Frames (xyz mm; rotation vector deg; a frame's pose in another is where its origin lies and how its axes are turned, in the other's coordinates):
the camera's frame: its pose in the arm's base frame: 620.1 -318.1 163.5 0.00 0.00 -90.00
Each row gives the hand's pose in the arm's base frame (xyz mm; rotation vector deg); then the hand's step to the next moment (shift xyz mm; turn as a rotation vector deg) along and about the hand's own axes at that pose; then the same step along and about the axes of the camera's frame.
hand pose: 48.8 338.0 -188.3 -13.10 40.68 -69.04
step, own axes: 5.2 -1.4 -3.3 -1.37 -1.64 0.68
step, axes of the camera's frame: 4.6 -2.2 -3.8 -0.51 -1.09 1.89
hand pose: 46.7 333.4 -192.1 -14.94 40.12 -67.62
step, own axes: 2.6 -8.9 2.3 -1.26 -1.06 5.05
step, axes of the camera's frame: 6.1 -4.8 5.6 0.10 2.10 4.88
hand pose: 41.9 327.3 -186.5 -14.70 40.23 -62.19
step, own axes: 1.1 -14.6 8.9 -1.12 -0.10 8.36
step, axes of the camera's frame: 9.0 -4.5 13.9 0.24 4.93 6.84
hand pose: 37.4 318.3 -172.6 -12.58 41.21 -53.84
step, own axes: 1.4 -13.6 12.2 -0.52 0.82 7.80
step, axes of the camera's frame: 10.7 -0.5 14.9 0.11 5.41 5.71
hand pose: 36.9 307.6 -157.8 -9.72 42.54 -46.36
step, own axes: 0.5 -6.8 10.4 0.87 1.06 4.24
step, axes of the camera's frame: 6.5 3.0 10.2 0.45 3.83 2.23
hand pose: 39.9 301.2 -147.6 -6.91 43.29 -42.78
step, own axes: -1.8 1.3 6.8 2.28 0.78 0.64
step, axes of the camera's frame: -1.1 4.4 5.6 1.01 1.98 -1.13
